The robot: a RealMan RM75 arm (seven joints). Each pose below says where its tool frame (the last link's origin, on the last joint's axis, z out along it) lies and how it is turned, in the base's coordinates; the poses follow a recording.
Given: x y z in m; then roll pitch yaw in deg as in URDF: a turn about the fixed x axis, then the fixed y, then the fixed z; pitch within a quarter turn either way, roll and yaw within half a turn.
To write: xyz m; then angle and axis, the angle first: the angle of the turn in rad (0 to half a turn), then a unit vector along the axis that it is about. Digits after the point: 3 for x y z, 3 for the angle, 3 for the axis.
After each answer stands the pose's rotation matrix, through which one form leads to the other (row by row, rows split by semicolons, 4 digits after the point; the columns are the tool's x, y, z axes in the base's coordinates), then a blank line. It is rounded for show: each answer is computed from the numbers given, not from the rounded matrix.
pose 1, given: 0.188 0.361 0.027 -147.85 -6.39 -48.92
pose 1, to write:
0.188 0.361 0.027 2.679 -0.904 0.394 -0.168
0.6530 -0.5993 0.4630; -0.7491 -0.6010 0.2786; 0.1113 -0.5288 -0.8414

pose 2, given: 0.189 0.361 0.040 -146.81 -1.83 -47.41
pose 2, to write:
0.189 0.361 0.040 2.625 -0.909 0.394 -0.133
0.6764 -0.6043 0.4211; -0.7358 -0.5792 0.3508; 0.0319 -0.5471 -0.8364

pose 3, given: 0.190 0.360 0.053 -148.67 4.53 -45.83
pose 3, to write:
0.190 0.360 0.053 2.609 -0.914 0.399 -0.073
0.6946 -0.6413 0.3260; -0.7150 -0.5657 0.4107; -0.0790 -0.5183 -0.8515

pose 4, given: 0.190 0.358 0.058 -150.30 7.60 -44.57
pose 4, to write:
0.190 0.358 0.058 2.614 -0.918 0.395 -0.039
0.7061 -0.6563 0.2659; -0.6956 -0.5728 0.4336; -0.1323 -0.4911 -0.8610

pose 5, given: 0.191 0.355 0.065 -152.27 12.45 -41.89
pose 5, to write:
0.191 0.355 0.065 2.615 -0.924 0.382 0.014
0.7269 -0.6657 0.1686; -0.6520 -0.5920 0.4738; -0.2156 -0.4544 -0.8643

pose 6, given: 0.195 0.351 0.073 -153.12 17.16 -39.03
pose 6, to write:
0.195 0.351 0.073 2.605 -0.928 0.367 0.062
0.7422 -0.6653 0.0803; -0.6017 -0.6089 0.5169; -0.2950 -0.4320 -0.8522

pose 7, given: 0.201 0.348 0.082 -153.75 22.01 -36.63
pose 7, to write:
0.201 0.348 0.082 2.595 -0.928 0.355 0.111
0.7440 -0.6681 -0.0058; -0.5532 -0.6208 0.5555; -0.3748 -0.4101 -0.8315

